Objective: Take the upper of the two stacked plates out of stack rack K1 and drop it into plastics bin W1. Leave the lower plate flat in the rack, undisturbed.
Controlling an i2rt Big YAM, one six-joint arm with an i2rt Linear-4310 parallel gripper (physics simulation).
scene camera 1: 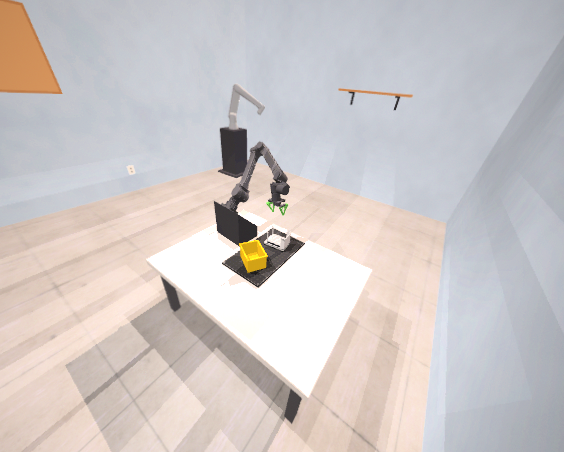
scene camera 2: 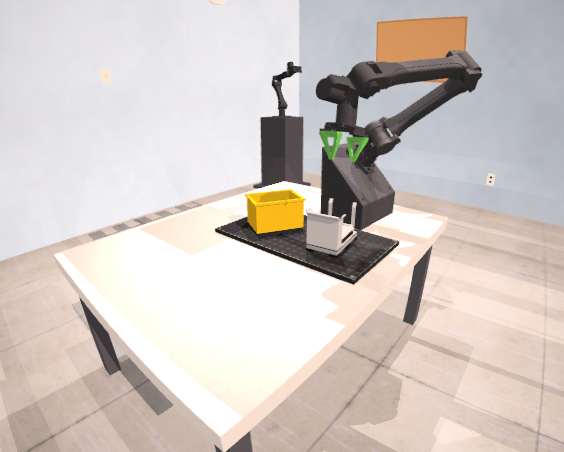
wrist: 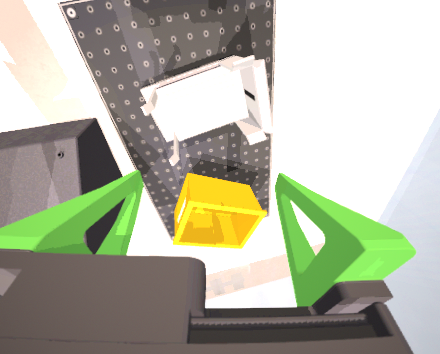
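Where they show: gripper, between the fingertips: (scene camera 1: pixel 278 213) (scene camera 2: pixel 342 160) (wrist: pixel 209 178); arm's base, origin of its link: (scene camera 1: pixel 229 209) (scene camera 2: pixel 360 159).
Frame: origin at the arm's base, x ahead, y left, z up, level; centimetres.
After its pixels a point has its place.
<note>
The white stack rack K1 (scene camera 1: pixel 286 242) {x 43.9, y 8.4, z -13.2 cm} (scene camera 2: pixel 322 232) {x 43.8, y 9.7, z -12.8 cm} (wrist: pixel 260 95) {x 43.6, y 10.3, z -8.2 cm} stands on the black perforated board, with one tall side wall and thin upright posts. A white plate (wrist: pixel 200 105) {x 36.1, y 9.1, z -14.3 cm} lies flat in it in the wrist view; the views do not show the two stacked plates apart. The yellow plastics bin W1 (scene camera 1: pixel 254 263) {x 39.4, y -20.8, z -13.1 cm} (scene camera 2: pixel 276 218) {x 37.9, y -10.8, z -15.1 cm} (wrist: pixel 220 192) {x 35.8, y -9.5, z -14.3 cm} stands upright beside the rack on the same board, open at the top. My gripper (scene camera 1: pixel 278 212) {x 34.6, y 9.8, z 5.5 cm} (scene camera 2: pixel 342 160) {x 34.6, y 9.8, z 5.5 cm} (wrist: pixel 209 178) {x 34.6, y 9.8, z 5.5 cm} has green fingers wide open and empty, pointing down, well above the rack and bin and touching neither.
The black perforated board (scene camera 1: pixel 232 263) {x 24.4, y -23.9, z -19.4 cm} (scene camera 2: pixel 370 250) {x 33.3, y 20.1, z -19.4 cm} (wrist: pixel 175 30) {x 35.4, y 19.2, z -19.4 cm} lies on the white table (scene camera 1: pixel 280 320) {x 69.7, y -38.1, z -20.7 cm} (scene camera 2: pixel 200 300) {x 78.4, y -1.1, z -20.7 cm}. My arm's dark wedge-shaped base (scene camera 1: pixel 229 225) {x 6.2, y -6.8, z -7.4 cm} (scene camera 2: pixel 377 197) {x 6.7, y 10.8, z -11.4 cm} (wrist: pixel 40 170) {x 12.4, y 7.8, z -9.2 cm} stands close beside the board. Another arm stands on a black pedestal (scene camera 1: pixel 233 150) (scene camera 2: pixel 281 150) in the background.
</note>
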